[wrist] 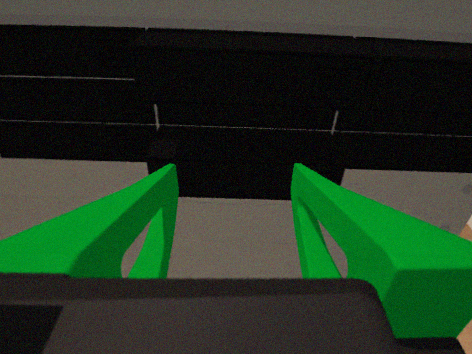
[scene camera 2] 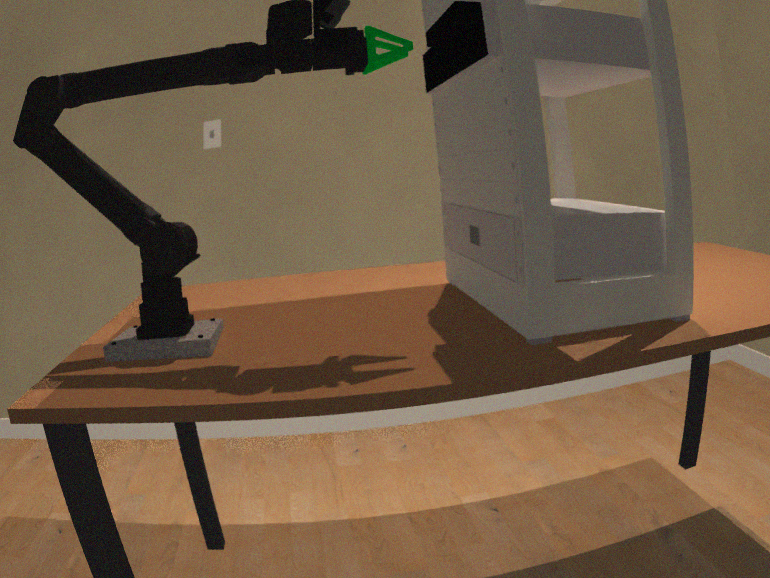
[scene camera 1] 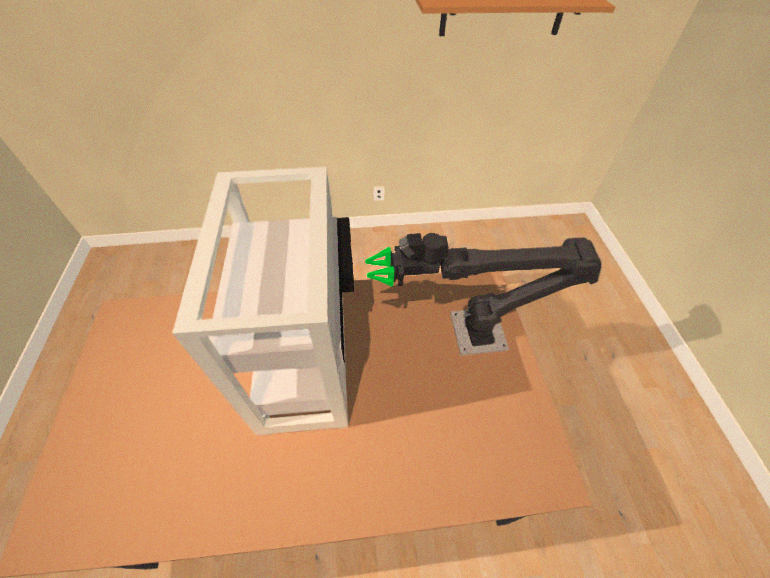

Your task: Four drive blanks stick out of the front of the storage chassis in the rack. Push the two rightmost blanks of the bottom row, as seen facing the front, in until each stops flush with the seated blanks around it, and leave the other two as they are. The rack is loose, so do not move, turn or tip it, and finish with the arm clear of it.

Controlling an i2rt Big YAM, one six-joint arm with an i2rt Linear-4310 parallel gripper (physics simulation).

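Frame: origin at the arm's base, x ahead, y left, z up, level; millimetres.
Seen in the pictures: gripper, between the fingertips: (wrist: 234, 176) (scene camera 2: 410, 49) (scene camera 1: 365, 268); arm's base, origin of its link: (scene camera 2: 166, 331) (scene camera 1: 479, 330).
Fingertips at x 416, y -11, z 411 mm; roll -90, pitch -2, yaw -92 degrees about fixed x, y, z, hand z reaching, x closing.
Note:
Offsets run from my fingertips to a thing's top centre. "spot": to the spot under its first point. Level surfaces: height alone.
The black front of the storage chassis @(spot: 53 mm ahead, 18 mm right, 41 mm up) (scene camera 1: 345, 255) (scene camera 2: 463, 46) stands out high on the pale rack (scene camera 1: 318, 248) (scene camera 2: 536, 261). In the wrist view a bottom-row blank @(97 mm ahead, 11 mm right, 16 mm down) (wrist: 235, 182) sticks out, its lower edge lower than the blanks on both sides. Upper blanks @(97 mm ahead, 11 mm right, 41 mm up) (wrist: 250, 70) also stand out, with their top faces showing; the joints between them are too dark to count. My gripper (scene camera 1: 367, 267) (scene camera 2: 411, 46) (wrist: 234, 176) is open and empty, level with the chassis front and a small gap short of it. In the wrist view its tips overlap the protruding bottom blank.
The rack stands on an orange-brown table @(430 mm down) (scene camera 1: 186, 485) (scene camera 2: 298, 317). The arm's base plate (scene camera 1: 463, 342) (scene camera 2: 199, 345) is on the table in front of the rack. A wall shelf (scene camera 1: 516, 6) hangs high behind. A pale panel lies below the blanks in the wrist view.

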